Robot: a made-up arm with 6 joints.
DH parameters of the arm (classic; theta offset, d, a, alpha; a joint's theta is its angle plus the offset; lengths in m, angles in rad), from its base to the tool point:
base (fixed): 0.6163 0 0.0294 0
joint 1: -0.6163 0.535 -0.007 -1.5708
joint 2: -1.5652 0 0.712 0
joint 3: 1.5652 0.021 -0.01 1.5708
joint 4: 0 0.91 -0.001 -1.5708
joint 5: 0 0.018 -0.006 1.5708
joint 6: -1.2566 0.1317 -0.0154 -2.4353
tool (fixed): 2.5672 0.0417 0 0
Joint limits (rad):
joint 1: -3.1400..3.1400
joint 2: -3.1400..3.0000
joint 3: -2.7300..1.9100
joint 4: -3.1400..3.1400
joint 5: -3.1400..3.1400
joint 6: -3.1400..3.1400
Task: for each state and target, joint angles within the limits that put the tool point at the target. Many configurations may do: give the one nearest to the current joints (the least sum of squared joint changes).
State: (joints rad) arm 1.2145 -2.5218 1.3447 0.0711 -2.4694 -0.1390
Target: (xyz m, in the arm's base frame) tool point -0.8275 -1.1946 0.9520
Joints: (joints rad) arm 0.9915 -1.6431 0.7456 0.0763 -2.0013 -0.2113
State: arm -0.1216 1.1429 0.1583 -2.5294 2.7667 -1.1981
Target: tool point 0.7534 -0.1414 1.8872
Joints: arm -0.1870 0.5371 0.0182 -2.5506 2.1912 -1.2979
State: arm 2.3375 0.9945 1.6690 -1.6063 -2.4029 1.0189
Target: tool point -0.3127 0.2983 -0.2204
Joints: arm 2.2699 1.5276 1.8989 -1.6355 -2.3888 1.0097
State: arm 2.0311 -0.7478 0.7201 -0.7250 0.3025 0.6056
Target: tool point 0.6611 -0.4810 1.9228
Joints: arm 2.5203 -0.9697 0.7064 -0.7593 0.3536 0.5876
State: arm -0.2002 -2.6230 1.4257 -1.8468 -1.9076 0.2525
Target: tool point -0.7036 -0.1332 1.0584
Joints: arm 0.3325 -2.1031 1.8966 -1.9499 -1.8954 0.2619
